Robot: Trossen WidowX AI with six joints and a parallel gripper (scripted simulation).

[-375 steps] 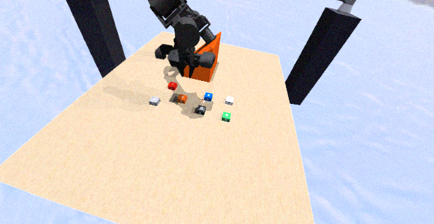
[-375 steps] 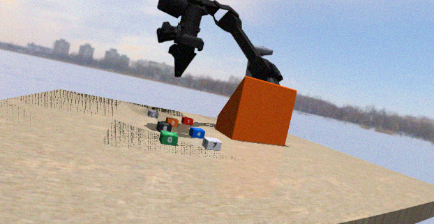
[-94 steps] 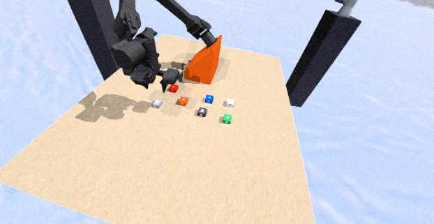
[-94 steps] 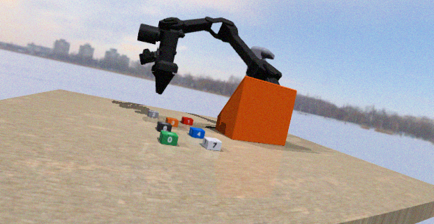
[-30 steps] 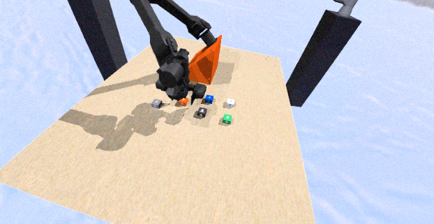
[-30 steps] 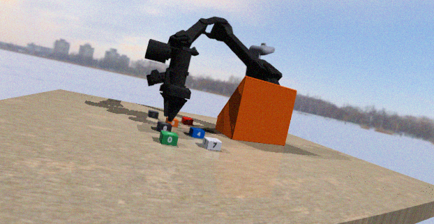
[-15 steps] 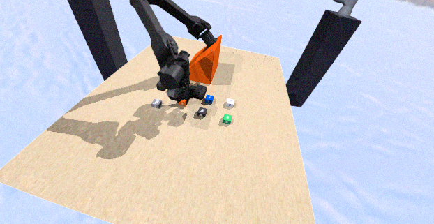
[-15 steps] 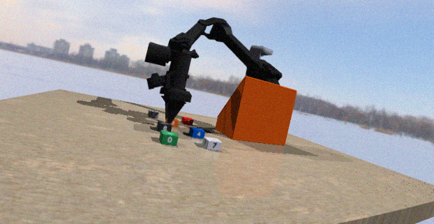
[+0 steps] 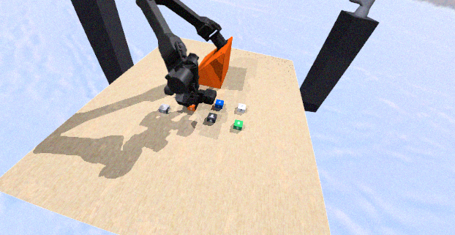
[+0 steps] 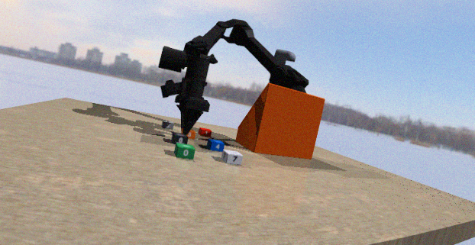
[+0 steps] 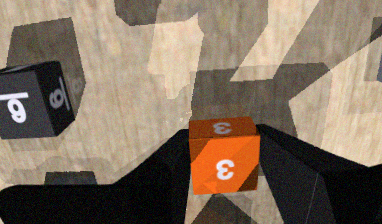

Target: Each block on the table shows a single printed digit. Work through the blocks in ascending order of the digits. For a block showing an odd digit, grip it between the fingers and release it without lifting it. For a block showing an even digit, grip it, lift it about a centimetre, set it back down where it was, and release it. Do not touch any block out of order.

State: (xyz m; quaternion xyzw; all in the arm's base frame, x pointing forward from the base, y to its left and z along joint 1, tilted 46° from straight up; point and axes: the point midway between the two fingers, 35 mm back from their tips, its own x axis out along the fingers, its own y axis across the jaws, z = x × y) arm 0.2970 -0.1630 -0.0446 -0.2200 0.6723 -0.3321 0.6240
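My gripper tip is now 10 mm past the orange block. From my gripper tip the other things lie so: black block 90 mm to the left, 40 mm ahead; then red block 90 mm behind, 60 mm to the right; then grey block 100 mm to the right, 20 mm ahead.
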